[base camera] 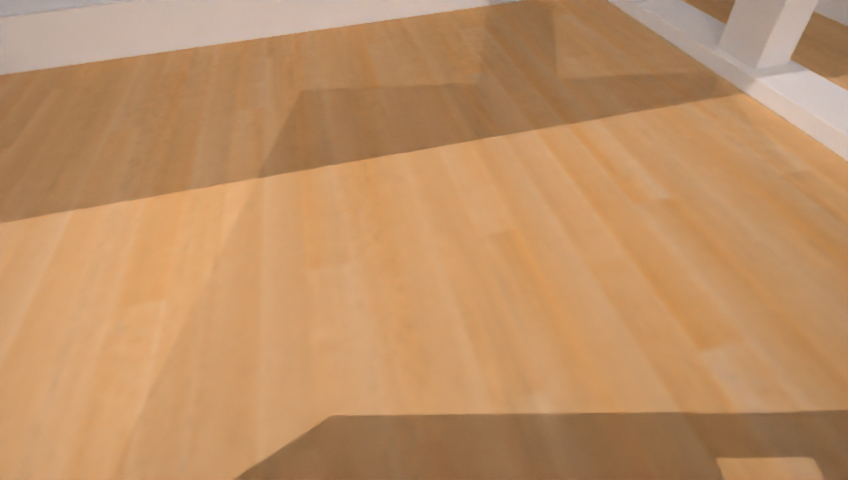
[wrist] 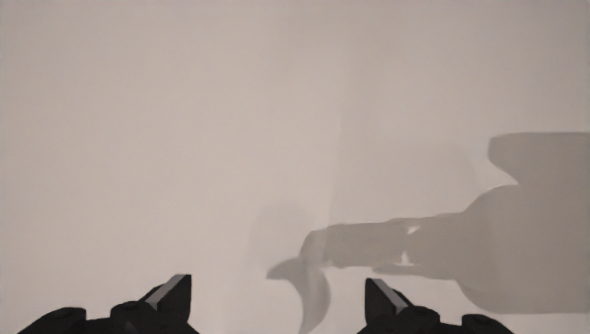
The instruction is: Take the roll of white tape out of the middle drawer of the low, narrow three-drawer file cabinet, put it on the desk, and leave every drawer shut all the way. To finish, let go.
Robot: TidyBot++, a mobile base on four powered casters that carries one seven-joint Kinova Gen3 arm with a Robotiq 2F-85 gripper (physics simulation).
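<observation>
My gripper is open and empty in the wrist view, with its two dark fingers wide apart at the lower edge. It faces a smooth pale surface, which looks like the desk top. Grey shadows of the arm and gripper fall across this surface from the right, and a curved shadow lies between and beyond the fingertips. I cannot make out the roll of white tape against the pale surface. The file cabinet and its drawers do not show in either view, so I cannot tell how the drawers stand.
In the base camera view, a wooden floor with broad shadows spreads out ahead. A pale wall or panel base runs along the upper left. A white floor rail with an upright white post stands at the upper right.
</observation>
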